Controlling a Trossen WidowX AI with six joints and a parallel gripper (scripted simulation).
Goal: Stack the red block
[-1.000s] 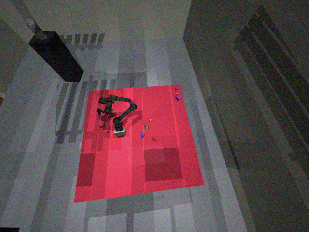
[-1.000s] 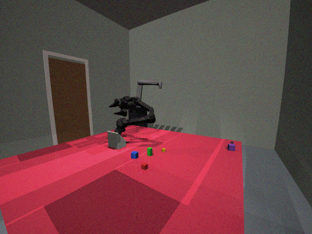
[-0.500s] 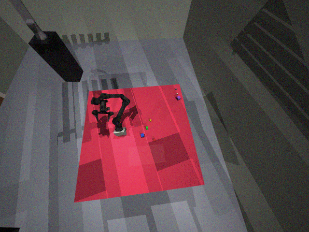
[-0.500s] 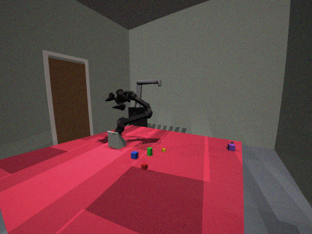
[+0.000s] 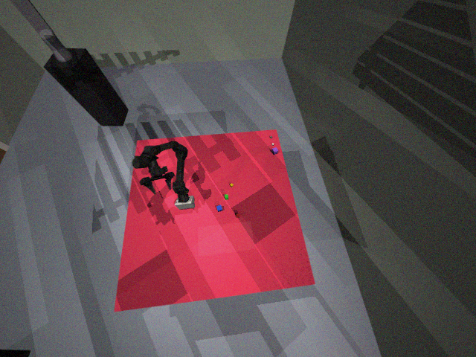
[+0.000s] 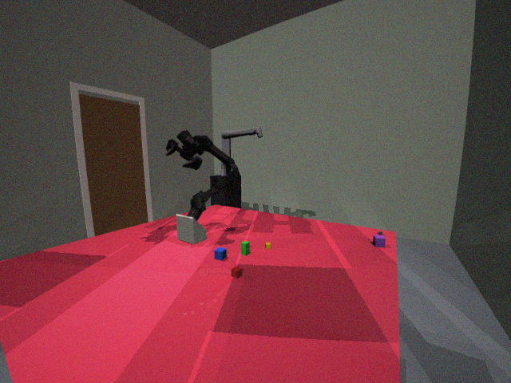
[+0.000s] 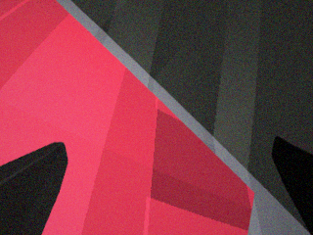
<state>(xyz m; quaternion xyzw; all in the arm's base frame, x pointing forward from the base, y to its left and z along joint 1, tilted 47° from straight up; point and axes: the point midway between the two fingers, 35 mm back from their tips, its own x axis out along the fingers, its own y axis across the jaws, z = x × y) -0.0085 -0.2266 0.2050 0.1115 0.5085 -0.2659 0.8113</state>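
My gripper tip is 440 mm short of the red block, 370 mm above it and 50 mm to the left of it. From my gripper tip the other things lie so: purple block 760 mm ahead, 530 mm to the left, 360 mm below; blue block 370 mm below, 300 mm ahead; small yellow block 390 mm ahead, 370 mm below, 200 mm to the left.
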